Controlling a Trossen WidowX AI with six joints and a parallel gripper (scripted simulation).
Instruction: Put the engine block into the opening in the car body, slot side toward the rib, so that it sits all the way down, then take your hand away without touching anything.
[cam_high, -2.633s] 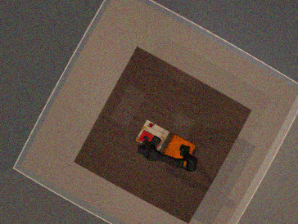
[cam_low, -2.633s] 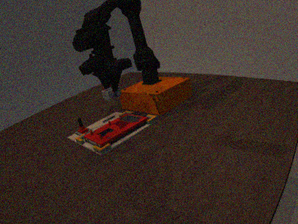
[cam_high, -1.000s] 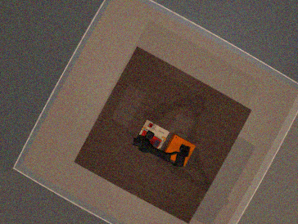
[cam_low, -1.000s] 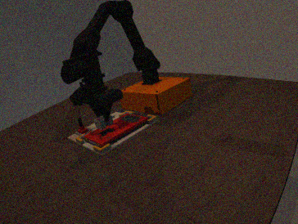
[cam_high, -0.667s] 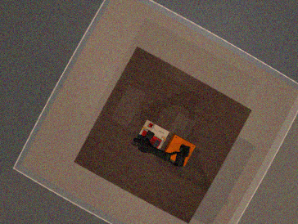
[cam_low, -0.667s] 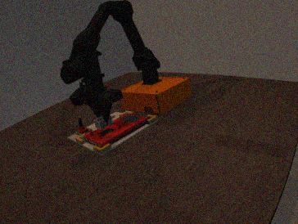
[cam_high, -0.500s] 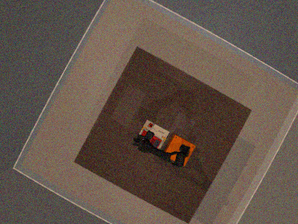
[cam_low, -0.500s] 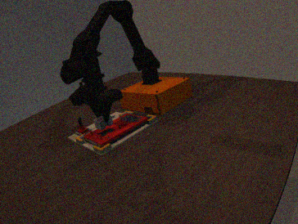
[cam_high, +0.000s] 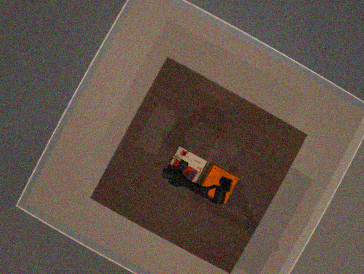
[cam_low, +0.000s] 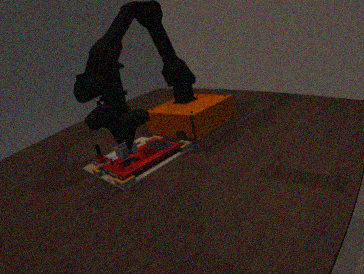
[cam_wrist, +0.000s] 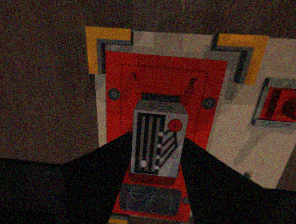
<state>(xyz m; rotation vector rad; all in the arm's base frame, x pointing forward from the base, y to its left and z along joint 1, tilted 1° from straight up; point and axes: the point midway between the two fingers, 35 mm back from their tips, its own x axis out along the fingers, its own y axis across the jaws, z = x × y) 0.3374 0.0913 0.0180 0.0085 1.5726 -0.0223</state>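
The upright peg lies 20 mm ahead of my gripper tip, 130 mm to the right of it and 30 mm below it. From my gripper tip the other things lie so: engine block 10 mm below.
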